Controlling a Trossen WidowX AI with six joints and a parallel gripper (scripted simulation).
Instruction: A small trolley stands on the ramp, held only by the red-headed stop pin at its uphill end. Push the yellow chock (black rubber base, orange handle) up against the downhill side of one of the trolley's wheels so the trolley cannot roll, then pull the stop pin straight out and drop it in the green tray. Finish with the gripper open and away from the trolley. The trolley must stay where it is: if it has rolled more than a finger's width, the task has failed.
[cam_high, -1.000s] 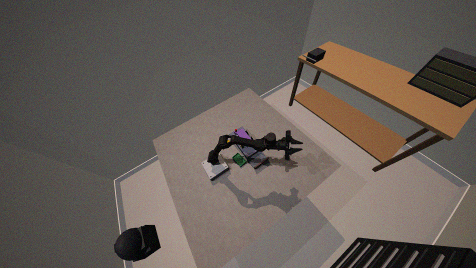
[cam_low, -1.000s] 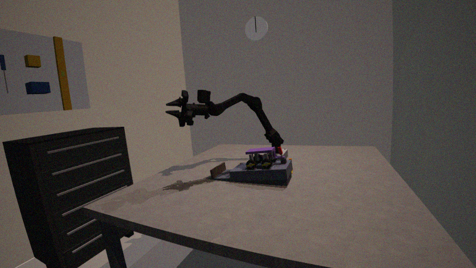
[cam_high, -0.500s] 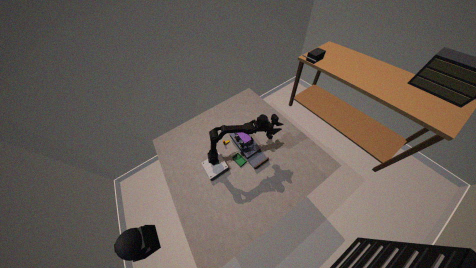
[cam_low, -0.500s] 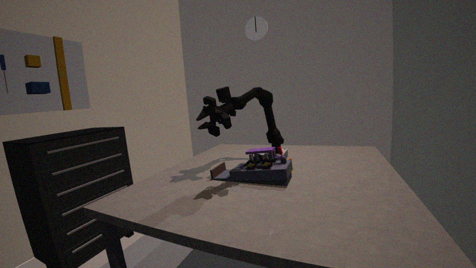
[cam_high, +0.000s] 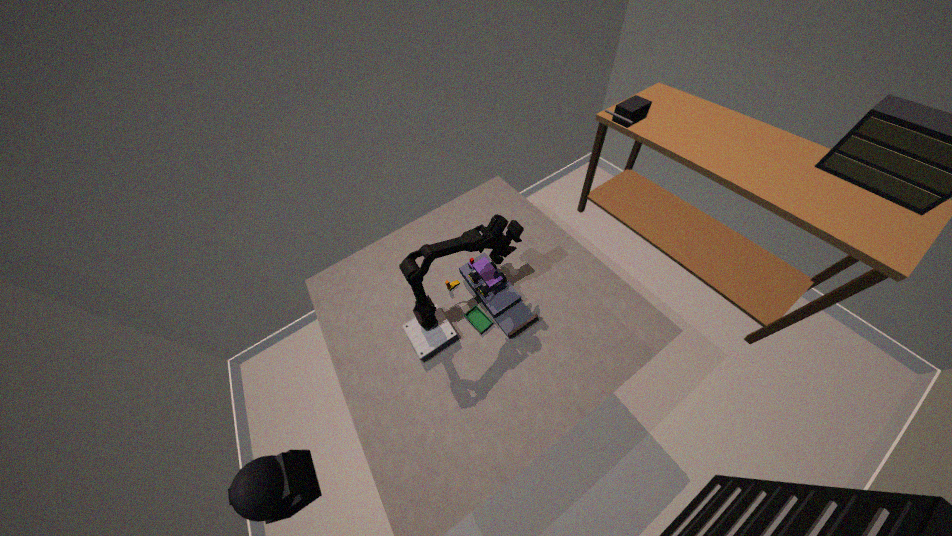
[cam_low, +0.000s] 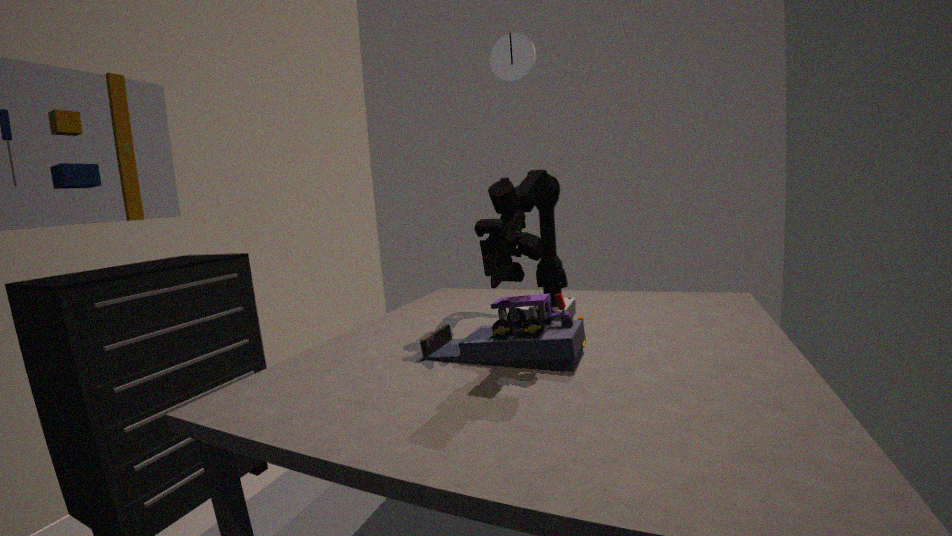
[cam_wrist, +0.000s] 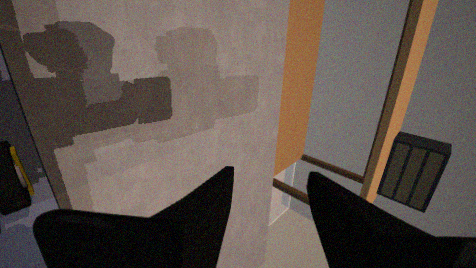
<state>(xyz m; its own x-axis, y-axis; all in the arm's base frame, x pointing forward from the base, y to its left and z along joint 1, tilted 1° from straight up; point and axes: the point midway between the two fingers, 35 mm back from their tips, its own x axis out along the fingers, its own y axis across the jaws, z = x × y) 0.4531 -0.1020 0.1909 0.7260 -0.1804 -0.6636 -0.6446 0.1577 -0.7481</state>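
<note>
Right now my gripper tip is 270 mm past the yellow chock, 210 mm above it and 190 mm to the right of it. Round my gripper tip: purple trolley 150 mm behind, 120 mm below, 50 mm to the left; grey ramp 190 mm below, 160 mm behind, 40 mm to the left; red-headed stop pin 160 mm behind, 150 mm to the left, 100 mm below.
</note>
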